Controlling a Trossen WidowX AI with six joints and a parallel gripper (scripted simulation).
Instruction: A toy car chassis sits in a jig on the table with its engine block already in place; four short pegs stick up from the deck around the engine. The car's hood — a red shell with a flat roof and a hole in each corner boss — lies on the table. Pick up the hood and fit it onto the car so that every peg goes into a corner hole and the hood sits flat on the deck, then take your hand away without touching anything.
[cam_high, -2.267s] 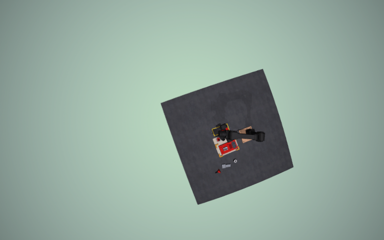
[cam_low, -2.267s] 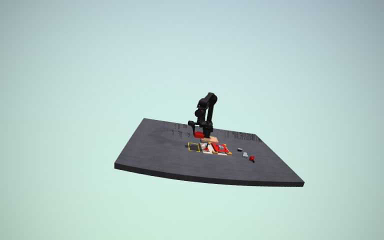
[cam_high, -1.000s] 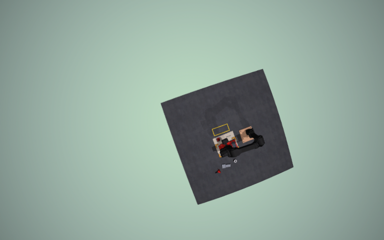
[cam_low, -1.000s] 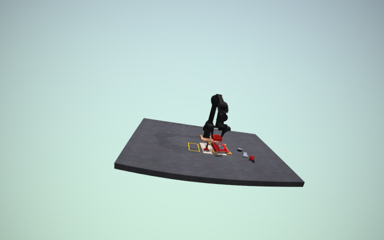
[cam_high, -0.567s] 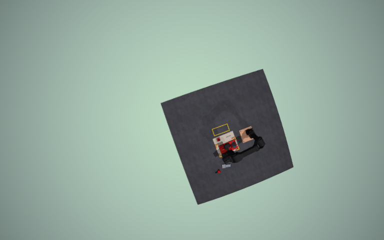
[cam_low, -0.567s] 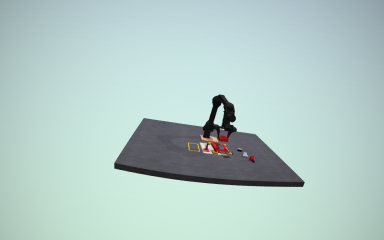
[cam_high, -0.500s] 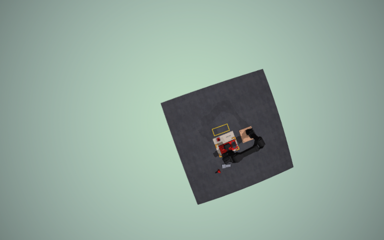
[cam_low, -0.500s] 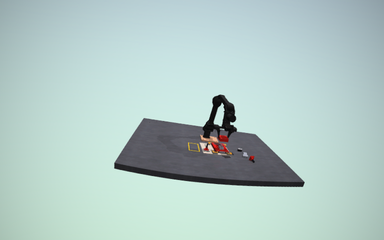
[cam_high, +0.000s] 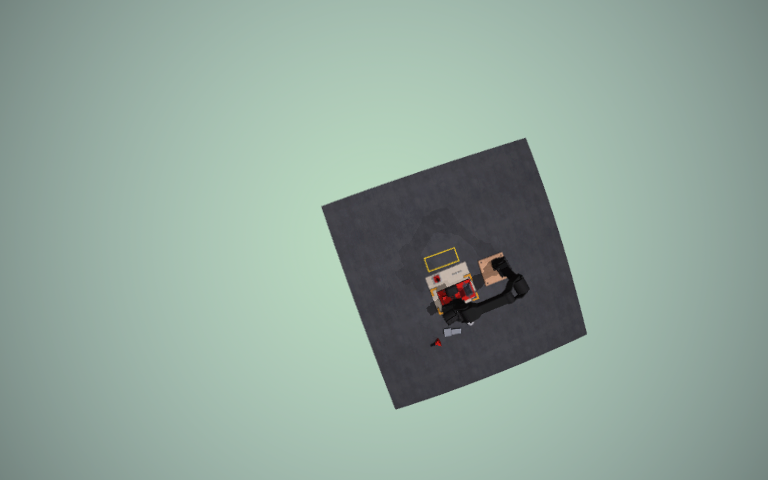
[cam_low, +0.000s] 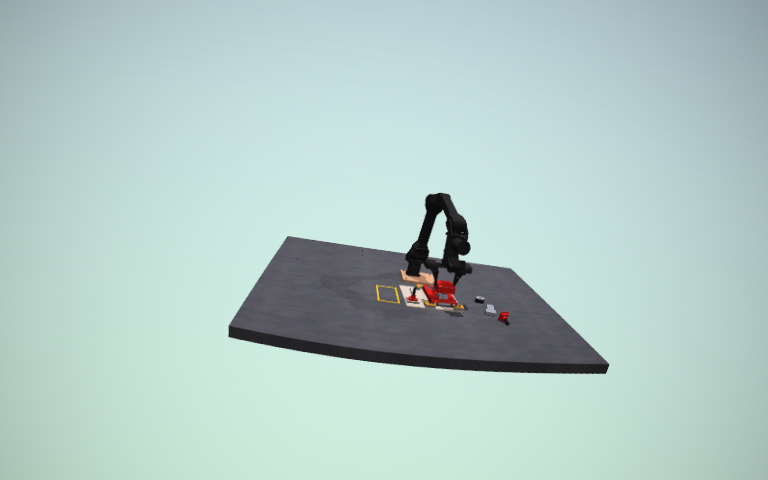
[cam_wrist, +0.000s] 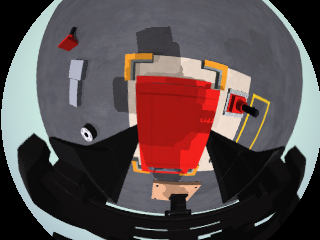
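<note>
Right now the jig is 60 mm below my gripper tip, 30 mm to the right of it and 30 mm behind it. The rest, counted from my gripper tip: small wheel: 180 mm to the left, 80 mm behind, 60 mm below; red hood: right at my gripper tip.
</note>
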